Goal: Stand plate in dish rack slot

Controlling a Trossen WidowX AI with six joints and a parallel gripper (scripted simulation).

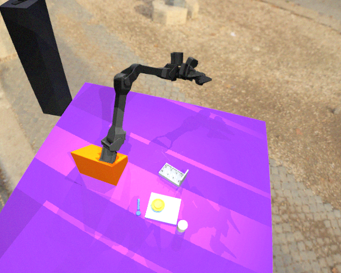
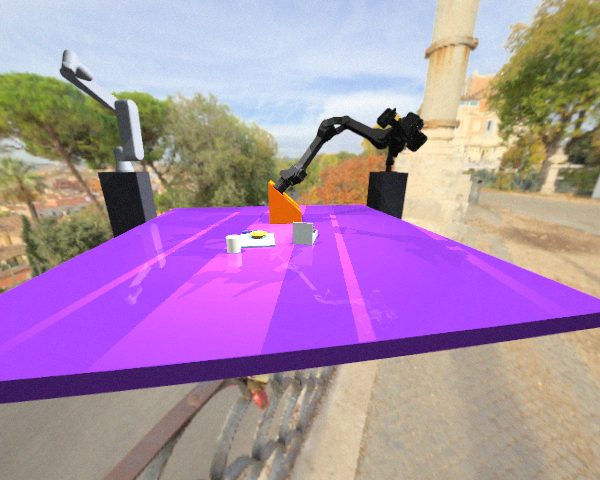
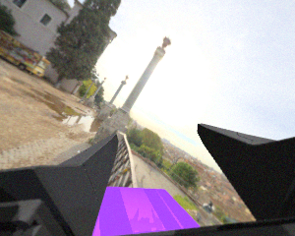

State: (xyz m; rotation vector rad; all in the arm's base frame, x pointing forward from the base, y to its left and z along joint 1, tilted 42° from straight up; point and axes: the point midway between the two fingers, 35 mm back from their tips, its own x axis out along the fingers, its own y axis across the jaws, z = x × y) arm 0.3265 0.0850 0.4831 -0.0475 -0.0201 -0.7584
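Right now the yellow plate is 48 cm to the right of my gripper tip, 41 cm below it and 13 cm behind it. The rest, counted from my gripper tip: white cup (57 cm to the right, 40 cm below); then light blue mat (49 cm to the right, 42 cm below, 10 cm behind); then dish rack (40 cm below, 30 cm to the right, 8 cm behind).
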